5 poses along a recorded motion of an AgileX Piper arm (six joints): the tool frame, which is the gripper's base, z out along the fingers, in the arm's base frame.
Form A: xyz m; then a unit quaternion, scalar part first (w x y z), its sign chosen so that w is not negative.
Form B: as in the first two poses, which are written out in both.
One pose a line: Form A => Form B
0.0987 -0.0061 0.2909 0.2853 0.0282 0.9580 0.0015 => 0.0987 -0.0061 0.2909 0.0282 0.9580 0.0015 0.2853
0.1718 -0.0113 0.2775 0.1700 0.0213 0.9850 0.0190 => 0.1718 -0.0113 0.2775 0.0213 0.9850 0.0190 0.1700
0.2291 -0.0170 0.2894 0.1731 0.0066 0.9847 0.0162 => 0.2291 -0.0170 0.2894 0.0066 0.9847 0.0162 0.1731
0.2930 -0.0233 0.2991 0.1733 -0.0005 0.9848 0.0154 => 0.2930 -0.0233 0.2991 -0.0005 0.9848 0.0154 0.1733
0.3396 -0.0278 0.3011 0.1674 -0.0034 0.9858 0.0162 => 0.3396 -0.0278 0.3011 -0.0034 0.9858 0.0162 0.1674
